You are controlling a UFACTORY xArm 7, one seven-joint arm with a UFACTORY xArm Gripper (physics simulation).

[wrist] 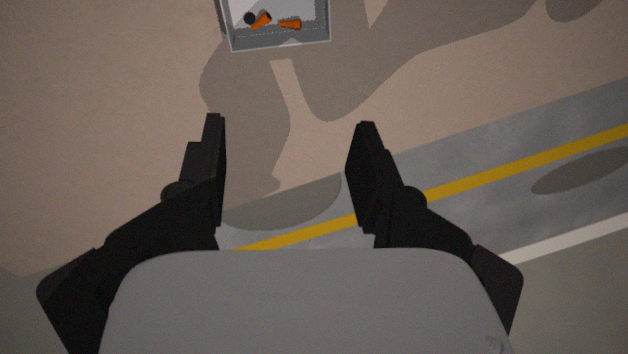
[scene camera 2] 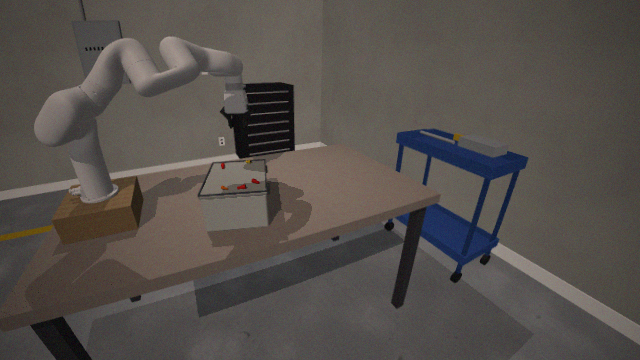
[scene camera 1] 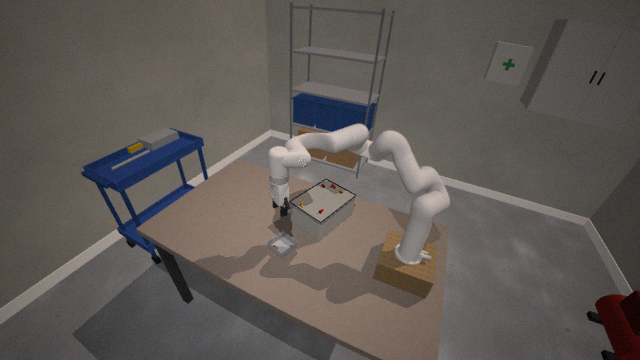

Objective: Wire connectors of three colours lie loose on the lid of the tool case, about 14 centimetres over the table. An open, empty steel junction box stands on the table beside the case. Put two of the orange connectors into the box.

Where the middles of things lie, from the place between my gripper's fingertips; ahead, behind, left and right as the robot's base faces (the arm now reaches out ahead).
I see the tool case [scene camera 2: 234, 208] 11 cm behind my hand, 29 cm to the right of it and 18 cm below it.
